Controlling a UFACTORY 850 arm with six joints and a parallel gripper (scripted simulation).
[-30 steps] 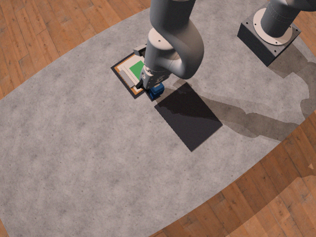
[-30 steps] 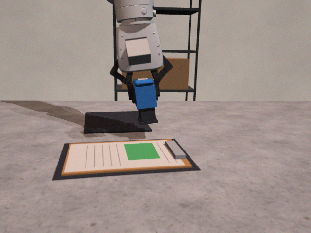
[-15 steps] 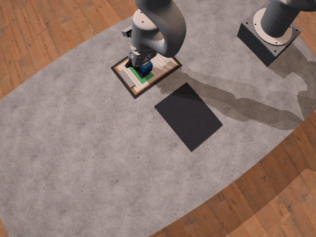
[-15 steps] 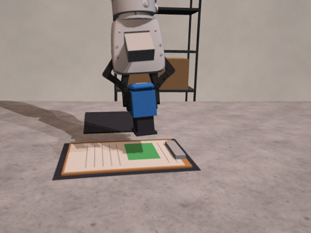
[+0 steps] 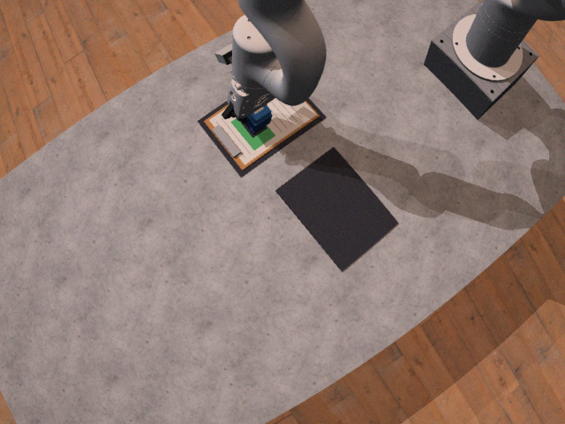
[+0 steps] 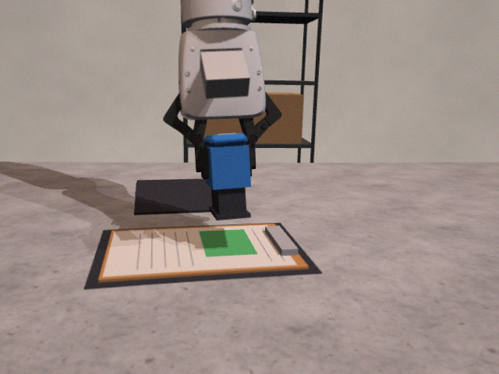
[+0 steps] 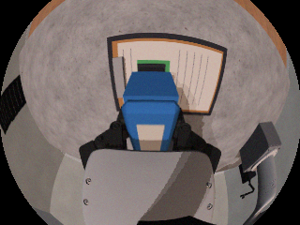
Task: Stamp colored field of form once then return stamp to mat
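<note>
The form is 20 mm behind my hand and 100 mm below it. From my hand the other things lie so: stamp base (10 mm to the right, 50 mm below); then stamp (20 mm below); then black mat (270 mm to the left, 110 mm below).
</note>
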